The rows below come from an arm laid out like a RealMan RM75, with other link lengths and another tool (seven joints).
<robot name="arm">
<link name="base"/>
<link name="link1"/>
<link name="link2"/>
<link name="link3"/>
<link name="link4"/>
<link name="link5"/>
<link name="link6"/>
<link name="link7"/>
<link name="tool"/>
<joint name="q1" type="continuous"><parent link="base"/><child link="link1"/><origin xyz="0 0 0.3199" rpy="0 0 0"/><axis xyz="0 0 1"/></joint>
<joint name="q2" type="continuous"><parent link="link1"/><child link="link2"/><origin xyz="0 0 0" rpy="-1.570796 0 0"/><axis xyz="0 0 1"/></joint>
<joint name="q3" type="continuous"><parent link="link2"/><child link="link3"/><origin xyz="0 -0.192 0" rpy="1.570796 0 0"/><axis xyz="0 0 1"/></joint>
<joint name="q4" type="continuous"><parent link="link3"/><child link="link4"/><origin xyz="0 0 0" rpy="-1.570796 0 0"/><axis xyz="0 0 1"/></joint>
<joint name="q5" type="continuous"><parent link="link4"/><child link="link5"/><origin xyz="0 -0.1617 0" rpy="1.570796 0 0"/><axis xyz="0 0 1"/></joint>
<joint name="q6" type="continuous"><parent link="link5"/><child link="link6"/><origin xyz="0 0 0" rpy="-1.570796 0 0"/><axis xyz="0 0 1"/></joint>
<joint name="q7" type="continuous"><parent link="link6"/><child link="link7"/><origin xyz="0 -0.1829 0" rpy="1.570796 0 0"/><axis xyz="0 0 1"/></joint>
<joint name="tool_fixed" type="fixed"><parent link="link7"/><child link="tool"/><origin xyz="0.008 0.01 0.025" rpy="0 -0.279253 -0.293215"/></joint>
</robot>
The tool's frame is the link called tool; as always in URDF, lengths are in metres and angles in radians. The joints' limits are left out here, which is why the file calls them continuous.
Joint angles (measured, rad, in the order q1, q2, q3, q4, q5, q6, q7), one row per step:
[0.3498 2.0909 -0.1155 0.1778 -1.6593 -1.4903 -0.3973]
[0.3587 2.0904 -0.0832 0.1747 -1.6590 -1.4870 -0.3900]
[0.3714 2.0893 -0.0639 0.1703 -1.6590 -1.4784 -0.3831]
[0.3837 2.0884 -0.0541 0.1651 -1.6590 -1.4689 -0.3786]
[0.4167 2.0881 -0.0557 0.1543 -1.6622 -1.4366 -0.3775]
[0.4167 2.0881 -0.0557 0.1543 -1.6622 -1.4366 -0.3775]
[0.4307 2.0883 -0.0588 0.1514 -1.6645 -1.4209 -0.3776]
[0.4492 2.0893 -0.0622 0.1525 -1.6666 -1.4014 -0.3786]
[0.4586 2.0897 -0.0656 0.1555 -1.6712 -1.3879 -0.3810]
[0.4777 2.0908 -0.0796 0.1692 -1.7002 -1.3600 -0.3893]
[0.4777 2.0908 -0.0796 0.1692 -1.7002 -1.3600 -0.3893]
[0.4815 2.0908 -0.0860 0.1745 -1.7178 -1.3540 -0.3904]
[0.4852 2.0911 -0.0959 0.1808 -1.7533 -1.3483 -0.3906]
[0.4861 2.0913 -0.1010 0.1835 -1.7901 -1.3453 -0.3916]
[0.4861 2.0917 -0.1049 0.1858 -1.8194 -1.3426 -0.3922]
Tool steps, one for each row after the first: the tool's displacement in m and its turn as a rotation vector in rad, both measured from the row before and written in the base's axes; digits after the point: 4 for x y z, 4 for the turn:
[0.0006 0.0055 0.0057 0.0234 0.0118 -0.0111]
[-0.0003 0.0051 0.0031 0.0106 0.0040 -0.0044]
[-0.0006 0.0041 0.0014 0.0036 -0.0019 -0.0004]
[-0.0036 0.0078 -0.0032 -0.0161 -0.0227 0.0112]
[0.0000 0.0000 0.0000 0.0000 0.0000 0.0000]
[-0.0018 0.0029 -0.0025 -0.0107 -0.0104 0.0050]
[-0.0032 0.0034 -0.0037 -0.0143 -0.0088 0.0066]
[-0.0018 0.0011 -0.0035 -0.0131 -0.0076 0.0039]
[-0.0066 -0.0013 -0.0124 -0.0481 -0.0221 0.0244]
[0.0000 0.0000 0.0000 0.0000 0.0000 0.0000]
[-0.0027 -0.0022 -0.0052 -0.0220 -0.0078 0.0137]
[-0.0045 -0.0049 -0.0085 -0.0377 -0.0135 0.0268]
[-0.0033 -0.0050 -0.0069 -0.0313 -0.0146 0.0251]
[-0.0023 -0.0043 -0.0055 -0.0251 -0.0112 0.0190]

